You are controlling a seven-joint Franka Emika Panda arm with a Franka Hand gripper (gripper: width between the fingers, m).
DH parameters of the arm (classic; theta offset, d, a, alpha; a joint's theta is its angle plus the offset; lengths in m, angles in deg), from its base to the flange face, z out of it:
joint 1: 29.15 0.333 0 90
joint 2: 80.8 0 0 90
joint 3: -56.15 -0.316 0.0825 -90
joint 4: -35.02 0 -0.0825 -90
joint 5: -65.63 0.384 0 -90
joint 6: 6.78 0 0.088 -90
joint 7: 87.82 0.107 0 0
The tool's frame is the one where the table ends.
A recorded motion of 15 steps. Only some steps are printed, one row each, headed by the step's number.
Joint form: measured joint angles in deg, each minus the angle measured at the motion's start. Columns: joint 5, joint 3, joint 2, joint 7, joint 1, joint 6, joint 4.
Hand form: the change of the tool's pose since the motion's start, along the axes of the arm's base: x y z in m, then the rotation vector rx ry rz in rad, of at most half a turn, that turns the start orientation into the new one. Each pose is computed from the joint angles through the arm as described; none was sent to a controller.
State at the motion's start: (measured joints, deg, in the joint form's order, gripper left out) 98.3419 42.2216 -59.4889 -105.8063 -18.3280 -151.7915 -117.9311
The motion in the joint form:
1: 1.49 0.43 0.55 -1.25 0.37 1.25 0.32
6: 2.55 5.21 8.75 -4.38 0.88 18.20 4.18
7: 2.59 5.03 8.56 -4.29 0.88 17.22 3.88
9: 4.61 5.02 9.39 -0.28 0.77 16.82 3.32
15: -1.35 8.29 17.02 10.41 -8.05 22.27 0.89
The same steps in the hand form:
1: -0.0010 0.0009 0.0044 0.0213 0.0057 0.0103
6: -0.0151 -0.0088 0.0687 0.1152 0.0658 0.1057
7: -0.0144 -0.0087 0.0662 0.1121 0.0589 0.0991
9: -0.0167 -0.0101 0.0682 0.1505 0.0815 0.0134
15: -0.0257 -0.0901 0.0893 0.1367 0.1214 -0.2732

